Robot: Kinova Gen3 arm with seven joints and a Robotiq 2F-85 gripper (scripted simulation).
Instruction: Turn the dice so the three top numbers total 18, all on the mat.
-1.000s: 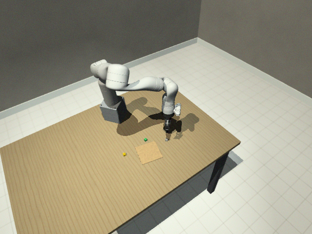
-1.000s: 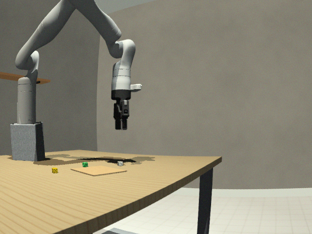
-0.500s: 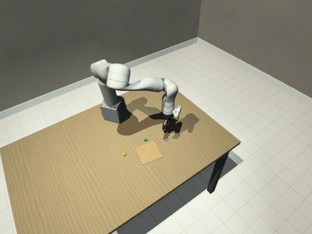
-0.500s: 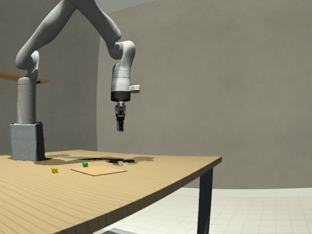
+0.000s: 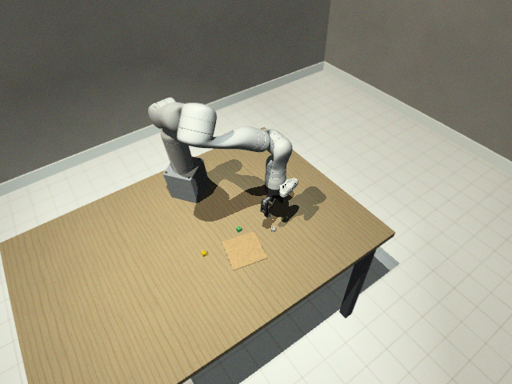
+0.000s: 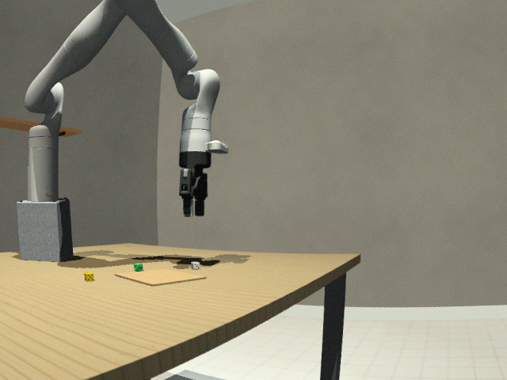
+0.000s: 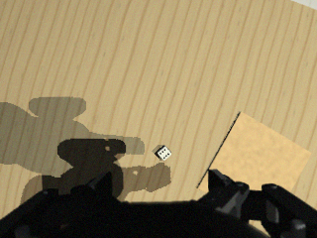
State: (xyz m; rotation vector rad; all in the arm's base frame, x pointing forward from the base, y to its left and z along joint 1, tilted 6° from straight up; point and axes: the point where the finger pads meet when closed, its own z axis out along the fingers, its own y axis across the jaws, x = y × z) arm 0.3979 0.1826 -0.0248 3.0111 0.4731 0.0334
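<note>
The white die lies 10 mm to the right of my hand and 120 mm below it. Also, from my hand: yellow die (60 mm behind, 290 mm to the right, 120 mm below); tan mat (20 mm ahead, 160 mm to the right, 130 mm below); green die (80 mm behind, 120 mm to the right, 120 mm below).
</note>
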